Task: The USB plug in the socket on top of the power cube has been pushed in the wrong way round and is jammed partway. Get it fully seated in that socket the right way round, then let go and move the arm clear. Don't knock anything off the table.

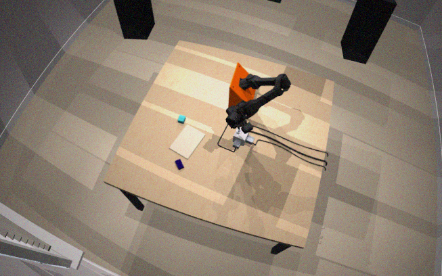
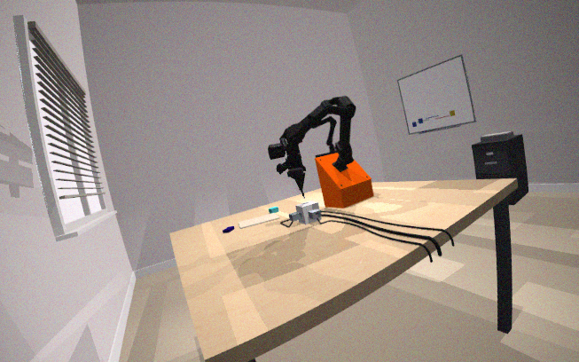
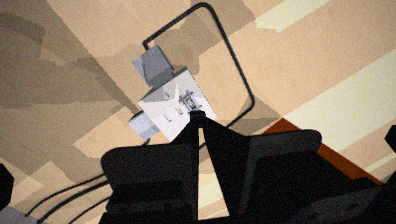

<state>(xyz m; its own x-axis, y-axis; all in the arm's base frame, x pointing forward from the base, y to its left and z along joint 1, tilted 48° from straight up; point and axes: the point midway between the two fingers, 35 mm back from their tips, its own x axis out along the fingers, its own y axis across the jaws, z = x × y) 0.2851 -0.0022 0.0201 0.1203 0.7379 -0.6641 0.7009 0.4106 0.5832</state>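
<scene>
Now: gripper tip 2 cm above the dark USB plug. Round my gripper tip: pale flat sheet: 8 cm ahead, 30 cm to the right, 13 cm below; then teal block: 7 cm behind, 37 cm to the right, 12 cm below; then dark blue block: 25 cm ahead, 32 cm to the right, 13 cm below.
</scene>
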